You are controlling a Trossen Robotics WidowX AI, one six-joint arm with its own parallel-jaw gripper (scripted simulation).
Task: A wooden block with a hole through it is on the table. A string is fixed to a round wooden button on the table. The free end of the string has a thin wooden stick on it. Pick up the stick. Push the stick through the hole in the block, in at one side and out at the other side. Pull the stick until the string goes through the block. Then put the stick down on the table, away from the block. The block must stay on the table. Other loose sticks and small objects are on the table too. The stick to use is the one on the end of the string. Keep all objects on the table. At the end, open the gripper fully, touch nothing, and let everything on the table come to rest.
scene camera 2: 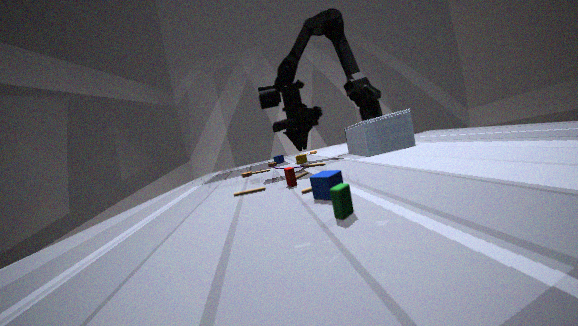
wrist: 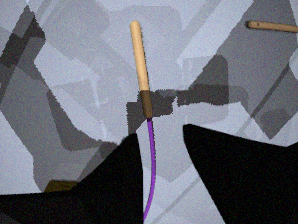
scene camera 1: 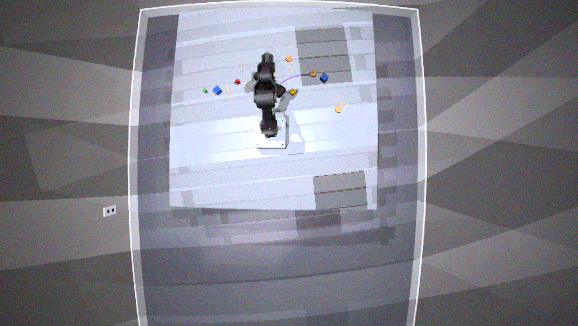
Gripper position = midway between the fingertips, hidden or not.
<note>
I see my gripper (scene camera 2: pixel 302 150), a blue cube (scene camera 2: pixel 322 182) and a thin wooden stick (wrist: pixel 138 49).
My gripper also shows in the wrist view (wrist: pixel 160 136).
</note>
